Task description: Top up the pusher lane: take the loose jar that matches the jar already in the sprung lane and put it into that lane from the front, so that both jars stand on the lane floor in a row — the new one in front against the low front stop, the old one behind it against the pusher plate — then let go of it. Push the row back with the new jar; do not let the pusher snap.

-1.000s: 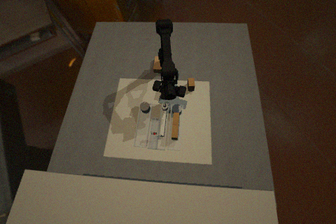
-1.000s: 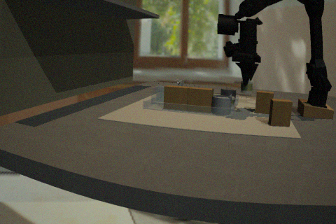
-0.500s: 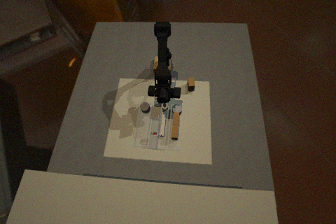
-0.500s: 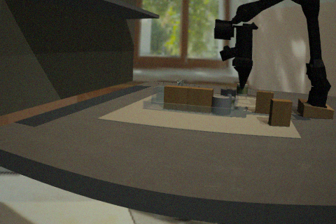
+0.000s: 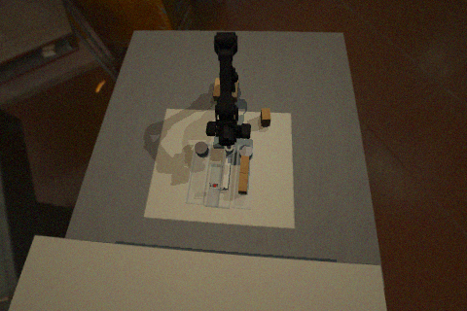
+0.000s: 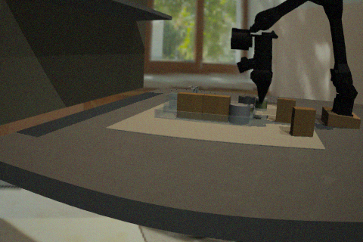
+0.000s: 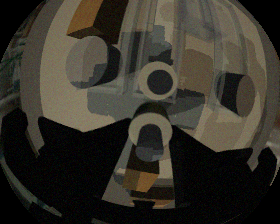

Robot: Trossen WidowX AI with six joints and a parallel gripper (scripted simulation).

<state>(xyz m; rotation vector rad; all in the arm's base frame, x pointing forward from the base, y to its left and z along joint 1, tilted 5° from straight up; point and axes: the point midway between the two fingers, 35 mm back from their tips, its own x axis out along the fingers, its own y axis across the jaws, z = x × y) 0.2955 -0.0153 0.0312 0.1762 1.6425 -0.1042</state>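
The clear lane rack lies 180 mm ahead of my gripper tip, 60 mm to the right of it and 40 mm below it.
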